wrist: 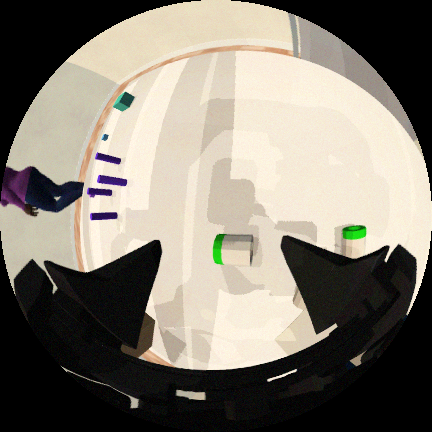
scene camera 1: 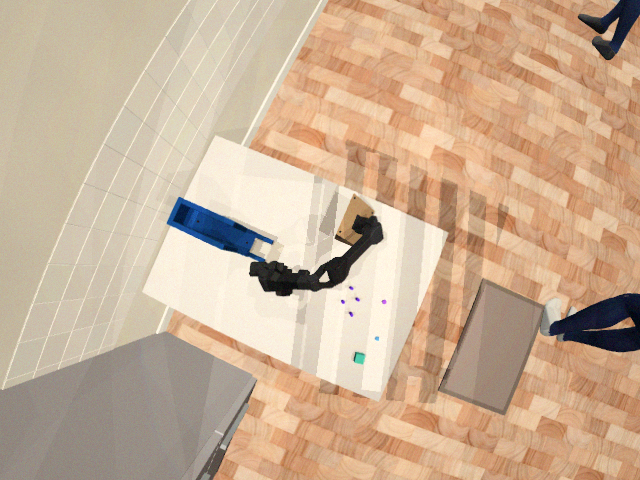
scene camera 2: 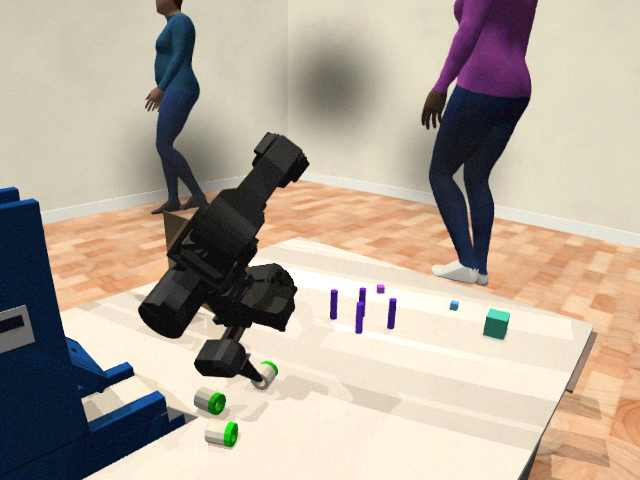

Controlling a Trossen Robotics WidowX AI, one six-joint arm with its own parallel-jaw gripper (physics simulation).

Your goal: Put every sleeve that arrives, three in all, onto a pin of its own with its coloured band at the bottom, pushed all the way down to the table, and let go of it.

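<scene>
Three pale sleeves with green bands lie on their sides on the table. One sleeve (scene camera 2: 268, 373) (wrist: 235, 250) lies below and between the spread fingers, its band toward the pins. Another sleeve (scene camera 2: 201, 399) lies near the chute, mostly hidden by a finger in the wrist view. The third sleeve (scene camera 2: 216, 434) (wrist: 353, 246) lies farther to the right in the wrist view. My gripper (wrist: 222, 244) is open and empty, low over the first sleeve; in scene camera 2 a fingertip overlaps its plain end. Several upright purple pins (scene camera 1: 357, 299) (scene camera 2: 391, 313) (wrist: 112, 180) stand bare.
A blue chute (scene camera 1: 222, 238) (scene camera 2: 31, 310) opens beside the sleeves. A brown wooden block (scene camera 1: 349, 214) (wrist: 140, 341) stands by the arm. A magenta cube (scene camera 1: 384, 301) (scene camera 2: 380, 288), a small blue cube (scene camera 1: 376, 338) (scene camera 2: 453, 305) and a teal cube (scene camera 1: 359, 358) (scene camera 2: 496, 324) lie beyond the pins.
</scene>
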